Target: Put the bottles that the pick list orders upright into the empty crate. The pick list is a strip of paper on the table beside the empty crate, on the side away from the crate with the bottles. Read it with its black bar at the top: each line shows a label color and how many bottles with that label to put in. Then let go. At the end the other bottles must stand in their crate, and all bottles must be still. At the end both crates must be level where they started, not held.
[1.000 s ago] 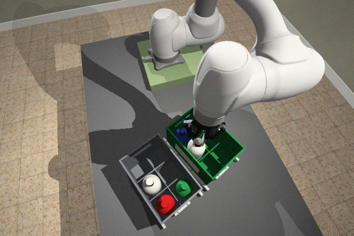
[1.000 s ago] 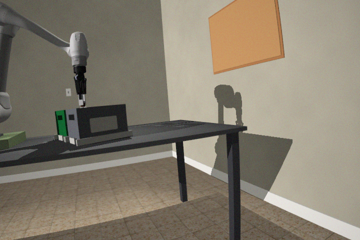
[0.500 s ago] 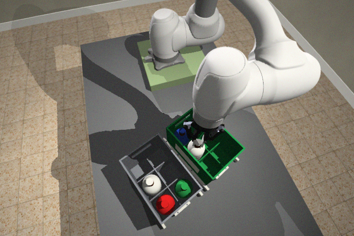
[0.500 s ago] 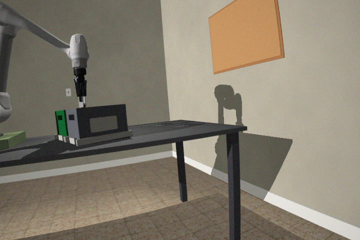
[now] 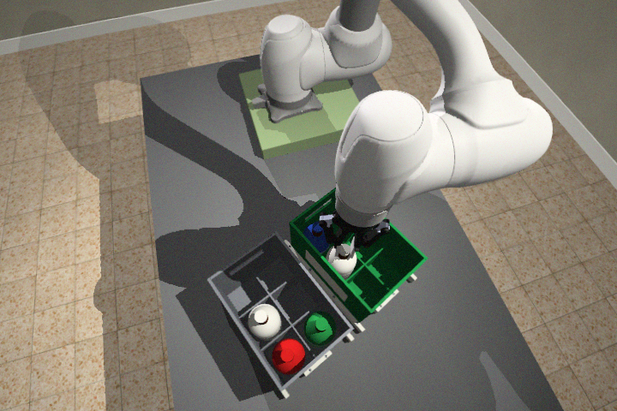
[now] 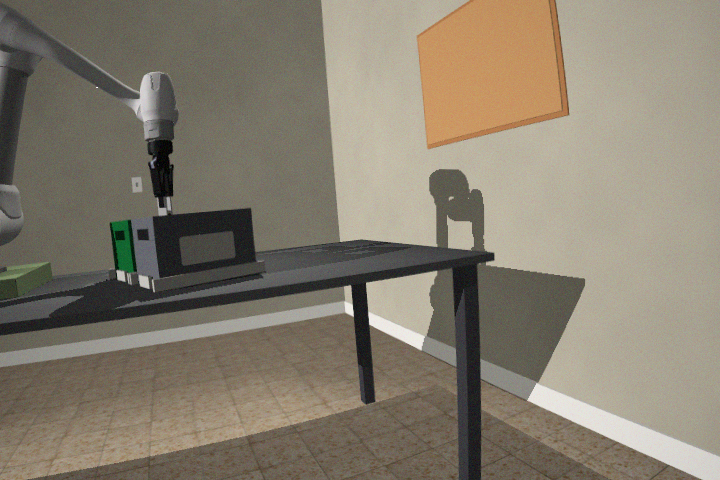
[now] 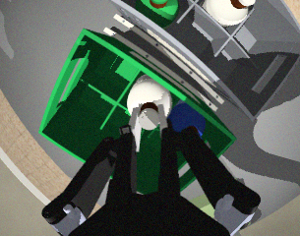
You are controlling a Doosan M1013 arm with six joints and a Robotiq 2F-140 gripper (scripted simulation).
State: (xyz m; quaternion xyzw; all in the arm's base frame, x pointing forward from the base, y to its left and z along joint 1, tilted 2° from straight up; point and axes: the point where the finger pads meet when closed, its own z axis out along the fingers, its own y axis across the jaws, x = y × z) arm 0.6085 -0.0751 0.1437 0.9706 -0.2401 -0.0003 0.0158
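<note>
Right now my hand is 12 cm above the green crate, 4 cm to the right of it and 1 cm past it. Also, from my hand: blue bottle 11 cm below, 8 cm behind, 3 cm to the right; green bottle 13 cm ahead, 11 cm to the right, 11 cm below; grey crate 18 cm to the right, 12 cm below, 6 cm ahead.
</note>
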